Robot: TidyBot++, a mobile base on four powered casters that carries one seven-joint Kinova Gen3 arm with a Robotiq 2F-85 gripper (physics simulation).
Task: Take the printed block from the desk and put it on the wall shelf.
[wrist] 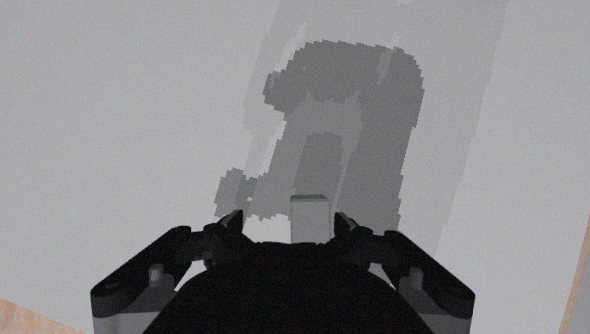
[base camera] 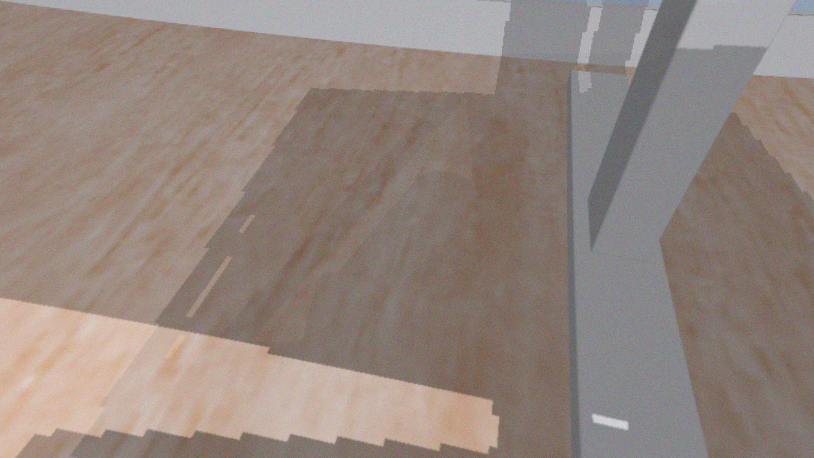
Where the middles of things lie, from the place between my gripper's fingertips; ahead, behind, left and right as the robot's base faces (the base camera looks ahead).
Labels:
The printed block (wrist: 310, 215) is 2 cm to the right of my hand, 1 cm ahead of it and 1 cm above it.

